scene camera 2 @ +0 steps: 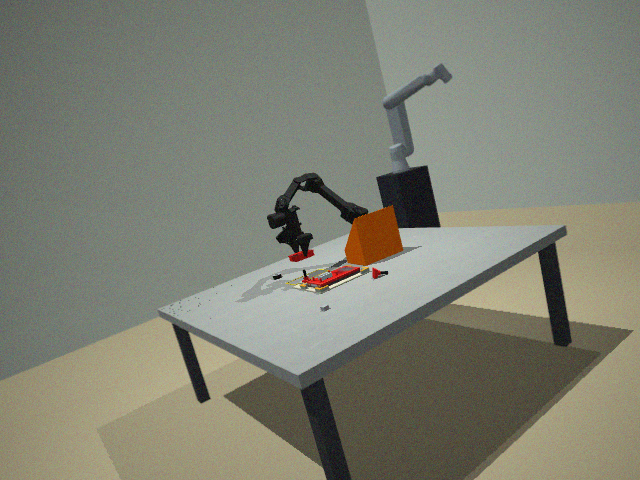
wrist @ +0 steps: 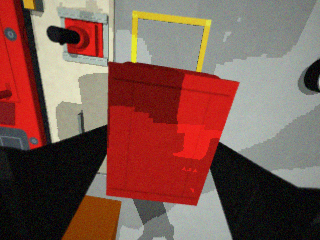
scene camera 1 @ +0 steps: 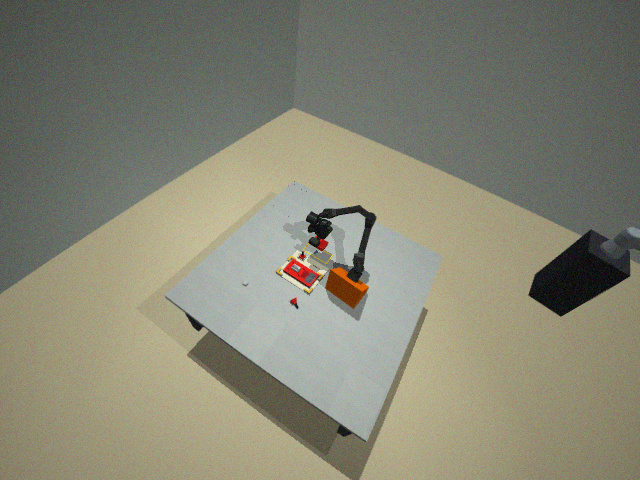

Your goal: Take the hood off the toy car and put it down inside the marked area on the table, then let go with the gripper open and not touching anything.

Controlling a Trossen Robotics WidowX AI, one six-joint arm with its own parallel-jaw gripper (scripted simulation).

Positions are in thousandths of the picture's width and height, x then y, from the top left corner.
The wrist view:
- gripper: 505, 573
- hood: 514, 519, held by the gripper
